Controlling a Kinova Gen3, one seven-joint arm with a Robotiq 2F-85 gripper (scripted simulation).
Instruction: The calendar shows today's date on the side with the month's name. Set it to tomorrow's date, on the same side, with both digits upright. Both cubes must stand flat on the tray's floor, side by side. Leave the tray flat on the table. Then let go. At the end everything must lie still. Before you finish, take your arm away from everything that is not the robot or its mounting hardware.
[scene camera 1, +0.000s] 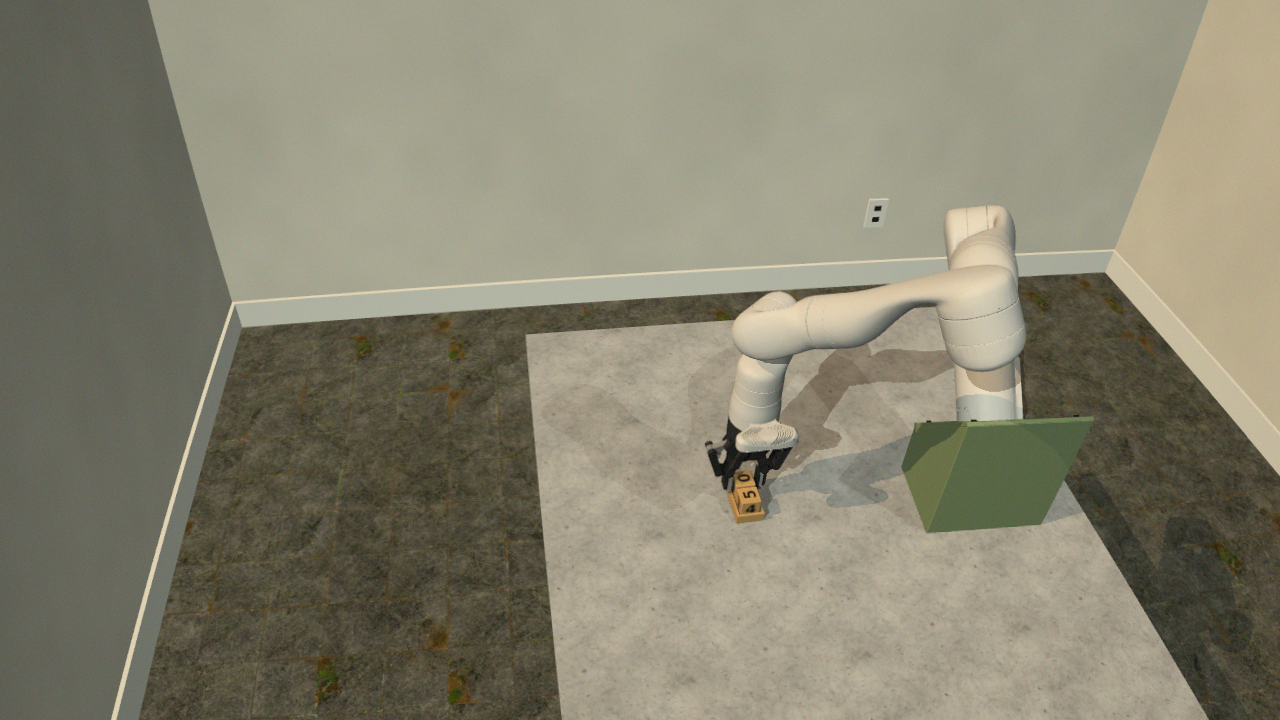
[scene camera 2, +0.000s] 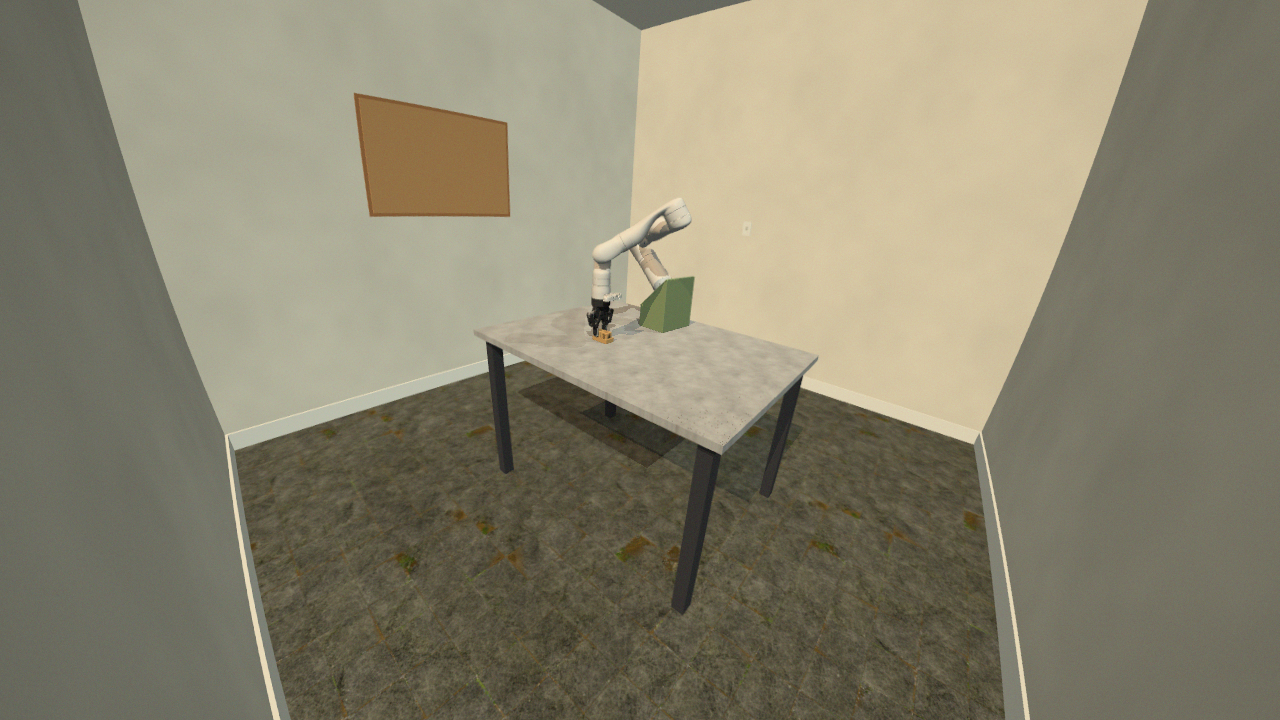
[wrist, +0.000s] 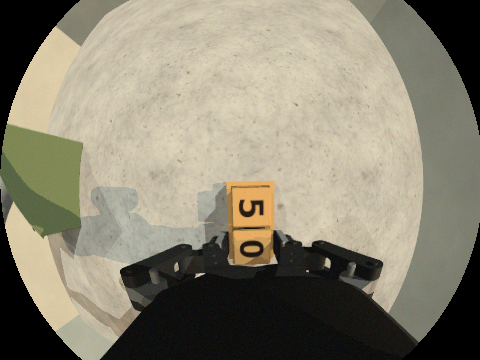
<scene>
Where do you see my gripper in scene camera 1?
At 742, 487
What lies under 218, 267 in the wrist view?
My gripper.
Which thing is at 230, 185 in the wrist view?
A wooden tray.
</scene>
